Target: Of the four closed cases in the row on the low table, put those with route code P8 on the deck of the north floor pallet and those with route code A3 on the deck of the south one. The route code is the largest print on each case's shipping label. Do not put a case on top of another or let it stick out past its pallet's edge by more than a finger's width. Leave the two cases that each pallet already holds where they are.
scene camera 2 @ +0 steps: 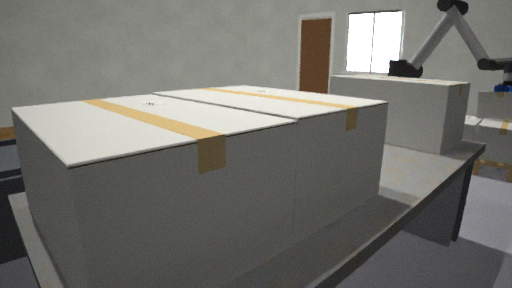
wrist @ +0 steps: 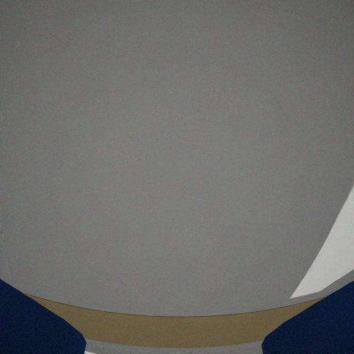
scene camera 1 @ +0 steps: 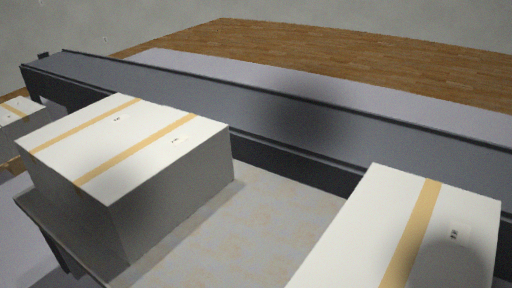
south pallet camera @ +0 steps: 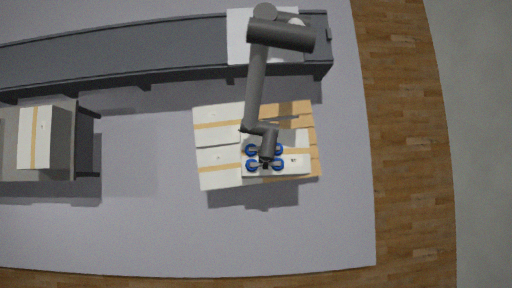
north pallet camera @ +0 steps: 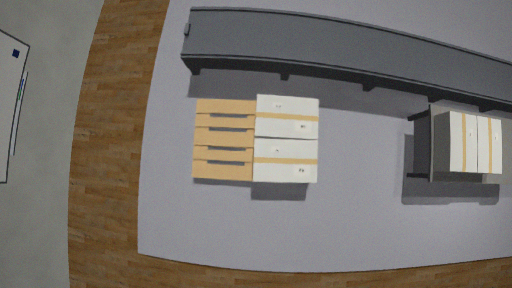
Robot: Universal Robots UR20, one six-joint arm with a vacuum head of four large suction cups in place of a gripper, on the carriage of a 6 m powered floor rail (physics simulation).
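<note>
My suction head (south pallet camera: 264,157) (scene camera 2: 502,89) holds a white taped case (south pallet camera: 300,169) (scene camera 2: 487,104) (wrist: 175,150) by its top. It hangs over the south pallet (south pallet camera: 300,107), its top well above the two pallet cases (south pallet camera: 212,136) (south pallet camera: 220,182) to its left in the south pallet view. Its label is too blurred to read surely. On the low table (scene camera 1: 260,200) (scene camera 2: 425,156) stand two cases side by side (scene camera 1: 65,122) (scene camera 1: 145,155) and, across a gap, a third (scene camera 1: 345,225) (scene camera 2: 410,110). The north pallet (north pallet camera: 225,170) holds two cases (north pallet camera: 285,131) (north pallet camera: 285,175); its left half is bare.
The long grey floor rail (scene camera 1: 200,90) (north pallet camera: 300,37) (south pallet camera: 150,45) runs behind the table and both pallets. The arm's white carriage (south pallet camera: 237,40) is near the rail's south end. The arm (south pallet camera: 254,90) reaches from it over the south pallet.
</note>
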